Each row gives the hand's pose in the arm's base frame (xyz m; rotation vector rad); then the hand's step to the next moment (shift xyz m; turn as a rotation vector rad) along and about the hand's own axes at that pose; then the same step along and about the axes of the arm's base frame.
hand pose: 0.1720 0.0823 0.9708 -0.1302 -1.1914 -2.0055
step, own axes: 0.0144 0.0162 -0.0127 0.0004 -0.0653 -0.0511
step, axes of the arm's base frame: 0.0045 -0.0222 0.0108 -0.0292 -0.0236 -0.0739
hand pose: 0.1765 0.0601 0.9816 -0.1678 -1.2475 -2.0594
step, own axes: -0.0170 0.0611 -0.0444 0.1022 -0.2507 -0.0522
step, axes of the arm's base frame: 0.0617 -0.0448 0.0133 -0.2209 -0.0240 -0.1632
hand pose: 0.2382 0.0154 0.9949 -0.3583 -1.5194 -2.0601
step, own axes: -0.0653 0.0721 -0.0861 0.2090 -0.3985 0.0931
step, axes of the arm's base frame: 0.1035 -0.0784 -0.0045 -0.4078 0.1146 -0.1781
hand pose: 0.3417 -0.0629 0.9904 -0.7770 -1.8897 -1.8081
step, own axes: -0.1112 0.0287 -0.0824 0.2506 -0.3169 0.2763
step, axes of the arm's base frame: 0.0962 -0.0942 -0.0430 -0.3716 0.3016 -0.1027
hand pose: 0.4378 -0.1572 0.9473 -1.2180 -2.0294 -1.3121
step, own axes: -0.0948 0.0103 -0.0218 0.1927 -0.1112 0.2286
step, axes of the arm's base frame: 0.0559 -0.0592 -0.0542 -0.1718 0.2681 -0.0197
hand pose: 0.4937 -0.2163 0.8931 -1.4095 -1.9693 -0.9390
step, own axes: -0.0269 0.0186 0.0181 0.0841 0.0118 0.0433
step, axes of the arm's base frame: 0.0255 0.0027 -0.0272 -0.0160 0.0851 0.0398
